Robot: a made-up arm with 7 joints.
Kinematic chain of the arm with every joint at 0, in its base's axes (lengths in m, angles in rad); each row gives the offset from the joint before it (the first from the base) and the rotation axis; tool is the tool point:
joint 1: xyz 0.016 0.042 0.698 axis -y
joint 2: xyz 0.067 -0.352 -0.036 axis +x
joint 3: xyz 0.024 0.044 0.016 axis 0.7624 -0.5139 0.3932
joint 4: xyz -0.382 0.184 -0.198 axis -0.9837 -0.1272 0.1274
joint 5: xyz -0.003 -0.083 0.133 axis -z
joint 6: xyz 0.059 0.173 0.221 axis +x
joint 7: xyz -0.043 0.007 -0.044 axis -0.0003 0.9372 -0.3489
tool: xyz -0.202 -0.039 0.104
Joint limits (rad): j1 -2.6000..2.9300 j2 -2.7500..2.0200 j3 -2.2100..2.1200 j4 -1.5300..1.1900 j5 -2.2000..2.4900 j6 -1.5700..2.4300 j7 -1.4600..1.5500
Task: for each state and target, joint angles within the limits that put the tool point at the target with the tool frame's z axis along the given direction. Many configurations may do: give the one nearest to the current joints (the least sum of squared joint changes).
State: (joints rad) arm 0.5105 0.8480 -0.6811 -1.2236 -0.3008 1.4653 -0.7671
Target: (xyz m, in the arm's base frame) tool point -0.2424 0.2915 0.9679 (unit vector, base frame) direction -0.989 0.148 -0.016
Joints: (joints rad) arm -0.0206 0.0675 -1.4957 -1.1848 -0.8615 2.0233 -1.4600
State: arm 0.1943 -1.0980 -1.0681 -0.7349 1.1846 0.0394 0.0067
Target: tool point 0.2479 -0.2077 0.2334 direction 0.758 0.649 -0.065
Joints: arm 0.3603 -1.3596 -1.3427 -0.3059 1.1095 0.0137 -0.0552
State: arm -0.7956 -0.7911 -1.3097 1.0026 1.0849 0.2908 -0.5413
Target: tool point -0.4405 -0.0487 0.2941 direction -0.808 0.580 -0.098
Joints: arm -0.4248 -0.4334 -0.8059 1.1900 1.2610 0.7257 -0.5842
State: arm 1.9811 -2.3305 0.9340 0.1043 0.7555 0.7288 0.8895
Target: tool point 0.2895 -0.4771 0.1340 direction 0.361 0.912 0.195
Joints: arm 1.5367 -2.7500 0.7885 0.7350 0.4744 0.7835 0.8710
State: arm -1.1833 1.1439 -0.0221 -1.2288 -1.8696 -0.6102 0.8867
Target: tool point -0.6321 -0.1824 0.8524 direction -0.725 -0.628 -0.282
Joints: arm -0.6177 1.7301 -0.4211 -1.4093 -1.8053 -0.5067 0.2861
